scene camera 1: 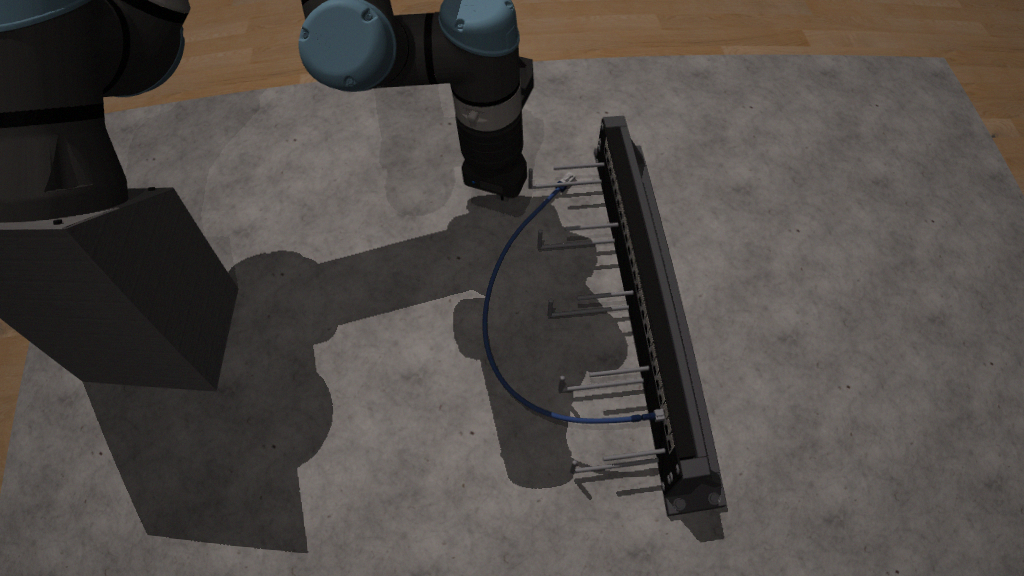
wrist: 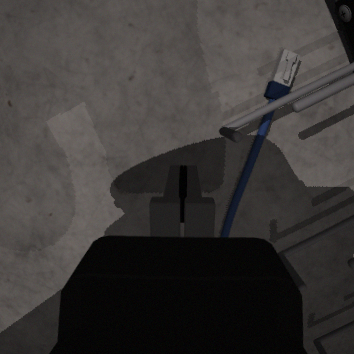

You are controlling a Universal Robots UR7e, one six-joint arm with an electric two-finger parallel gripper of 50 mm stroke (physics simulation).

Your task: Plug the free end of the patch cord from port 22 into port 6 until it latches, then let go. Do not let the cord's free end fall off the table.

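Places are measured from the arm's base along level axes (x ahead, y left, z up), in metres.
Where they show: gripper, between the fingertips: point(scene camera 1: 505, 194) point(wrist: 182, 182); arm's base, origin of its link: point(scene camera 1: 56, 206).
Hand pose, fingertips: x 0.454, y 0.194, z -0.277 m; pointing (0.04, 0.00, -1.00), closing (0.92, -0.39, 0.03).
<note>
Things, the pixels of their top centre, and the offset from my fingertips. "spot": a spot on its surface instead.
- patch panel, centre of its top: point(scene camera 1: 625, 273) dx +0.136, dy -0.173, dz +0.076 m
- free clear plug, centre of its top: point(wrist: 286, 74) point(scene camera 1: 565, 178) dx +0.086, dy +0.036, dz -0.013 m
- grey rod, a spot on its surface: point(wrist: 250, 119) spot: dx +0.053, dy +0.019, dz -0.007 m
The blue patch cord point(scene camera 1: 486, 315) point(wrist: 247, 170) curves over the grey surface from the patch panel point(scene camera 1: 655, 286) point(wrist: 348, 30). One plug point(scene camera 1: 659, 414) sits in the panel's front near its lower end; the port number is unreadable. The free clear plug point(scene camera 1: 567, 179) point(wrist: 287, 67) with its blue boot lies by the panel's far end, and the cord passes beneath a grey rod point(wrist: 250, 119). My gripper point(scene camera 1: 503, 197) point(wrist: 182, 182) is shut and empty. In the wrist view the cord runs just right of the fingers, apart from them. Port 6 cannot be made out.
Pairs of grey rods stick out from the panel's front, including the rods point(scene camera 1: 576, 243) below the free plug and the rods point(scene camera 1: 615, 464) near the lower end. The robot's pedestal point(scene camera 1: 143, 293) stands at the left. Arm shadows darken the middle.
</note>
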